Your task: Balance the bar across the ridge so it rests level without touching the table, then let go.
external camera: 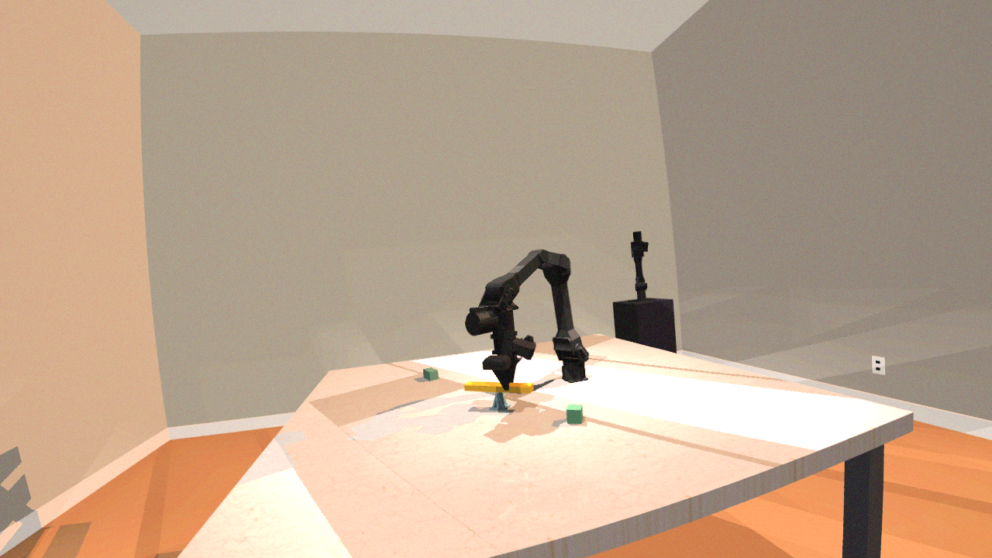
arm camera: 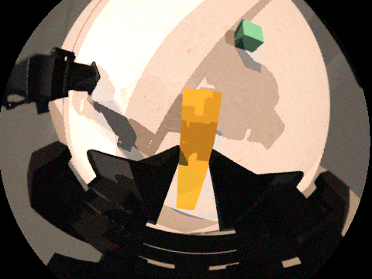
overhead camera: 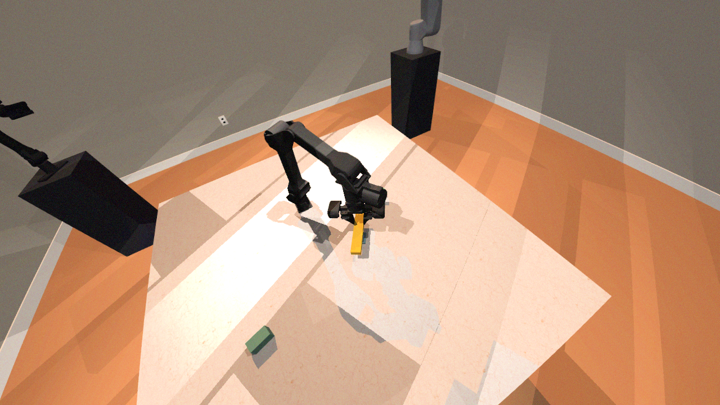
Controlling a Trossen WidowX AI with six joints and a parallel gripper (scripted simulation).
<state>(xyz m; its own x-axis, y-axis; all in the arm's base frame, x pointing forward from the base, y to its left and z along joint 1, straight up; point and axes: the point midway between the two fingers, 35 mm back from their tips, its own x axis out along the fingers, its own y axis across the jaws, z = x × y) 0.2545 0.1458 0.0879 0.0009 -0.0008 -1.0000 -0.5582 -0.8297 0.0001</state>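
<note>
My gripper tip is 20 mm short of the yellow bar and 20 mm to the left of it. From my gripper tip the other things lie so: green block: 180 mm ahead, 430 mm to the right, 40 mm below.
</note>
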